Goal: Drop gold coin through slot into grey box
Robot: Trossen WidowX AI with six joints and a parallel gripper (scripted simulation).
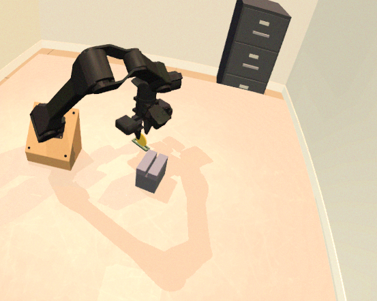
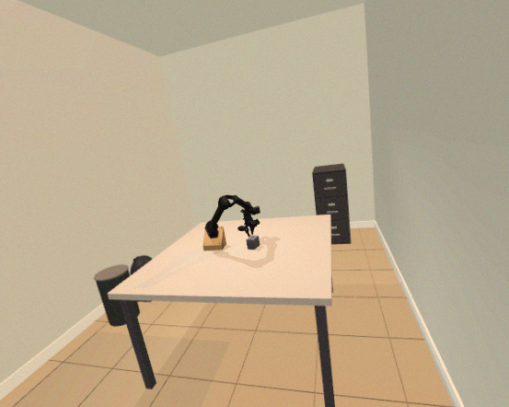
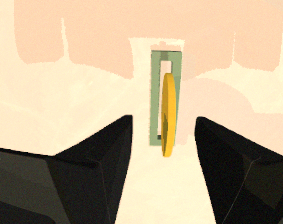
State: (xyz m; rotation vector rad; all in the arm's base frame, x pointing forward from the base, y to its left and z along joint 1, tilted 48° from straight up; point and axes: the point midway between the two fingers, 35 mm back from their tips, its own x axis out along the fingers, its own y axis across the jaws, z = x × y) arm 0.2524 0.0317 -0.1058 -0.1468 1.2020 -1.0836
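Now: the gold coin 1 cm below my gripper tip.
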